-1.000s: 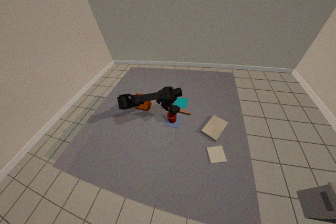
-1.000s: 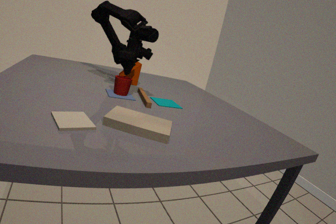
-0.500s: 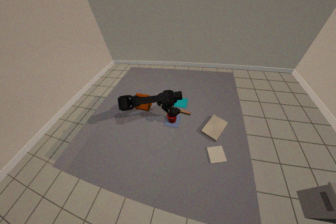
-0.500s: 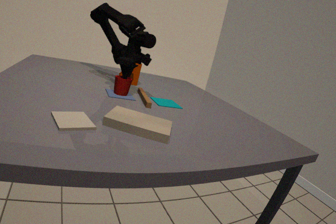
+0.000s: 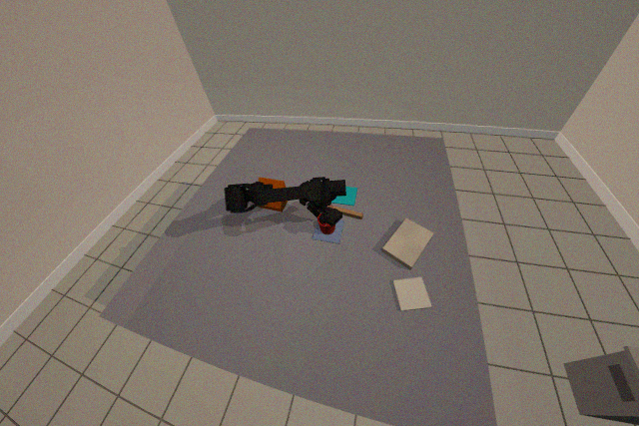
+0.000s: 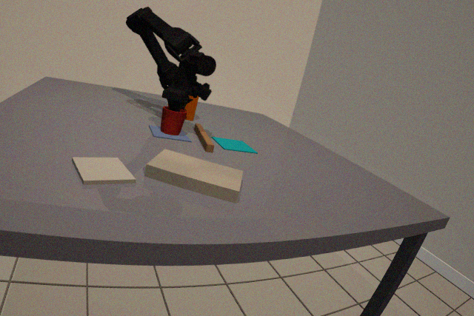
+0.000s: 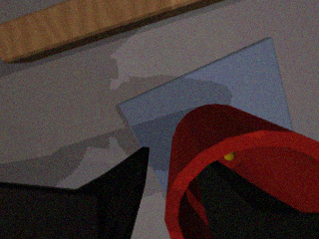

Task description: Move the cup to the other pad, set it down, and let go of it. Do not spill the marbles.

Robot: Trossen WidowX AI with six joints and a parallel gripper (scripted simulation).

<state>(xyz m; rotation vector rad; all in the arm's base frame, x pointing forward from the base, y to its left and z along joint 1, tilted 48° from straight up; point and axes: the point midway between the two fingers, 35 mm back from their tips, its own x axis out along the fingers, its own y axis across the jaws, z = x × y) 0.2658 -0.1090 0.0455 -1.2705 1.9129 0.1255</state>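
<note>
Now: gripper tip 3 cm short of the blue-grey pad, 2 cm to the left of it and 4 cm above it. Round my gripper tip: teal pad: 8 cm ahead, 18 cm to the left, 4 cm below; then wooden stick: 5 cm ahead, 8 cm to the left, 4 cm below; then red cup: 3 cm ahead, 2 cm to the right.
</note>
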